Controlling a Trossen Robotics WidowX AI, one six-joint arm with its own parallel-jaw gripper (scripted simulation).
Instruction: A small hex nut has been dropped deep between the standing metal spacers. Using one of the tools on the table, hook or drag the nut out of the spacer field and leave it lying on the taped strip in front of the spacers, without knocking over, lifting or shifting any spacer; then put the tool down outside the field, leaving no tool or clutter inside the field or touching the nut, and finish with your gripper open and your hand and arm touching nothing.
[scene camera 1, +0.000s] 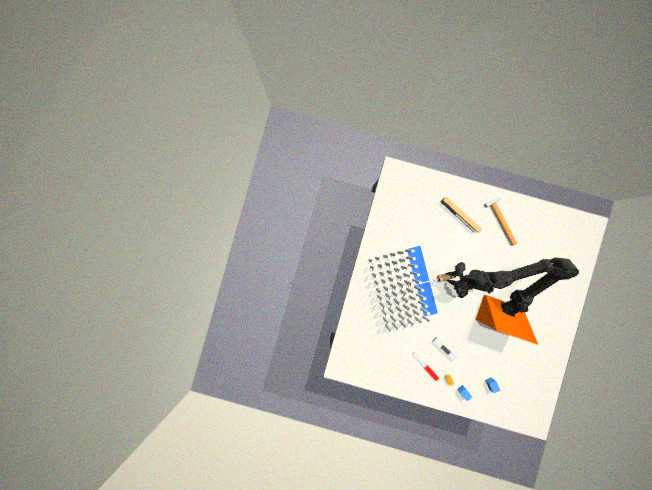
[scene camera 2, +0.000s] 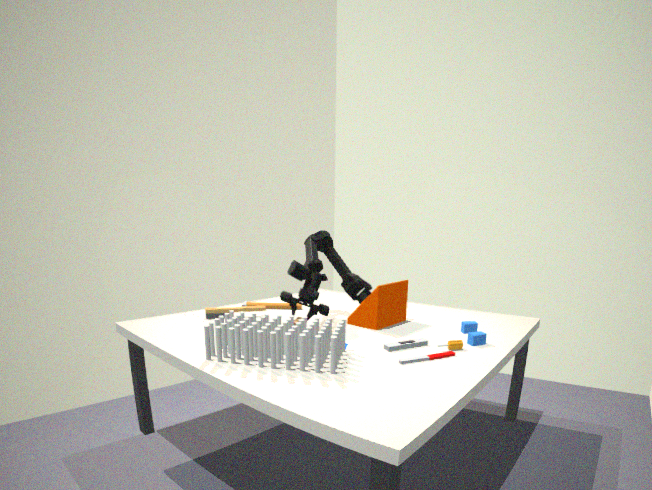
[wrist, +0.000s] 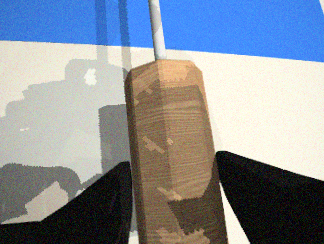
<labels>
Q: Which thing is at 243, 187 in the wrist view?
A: My gripper.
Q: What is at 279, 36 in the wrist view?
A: A blue taped strip.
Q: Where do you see my gripper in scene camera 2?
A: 296, 324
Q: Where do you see a blue taped strip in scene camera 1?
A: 419, 261
</labels>
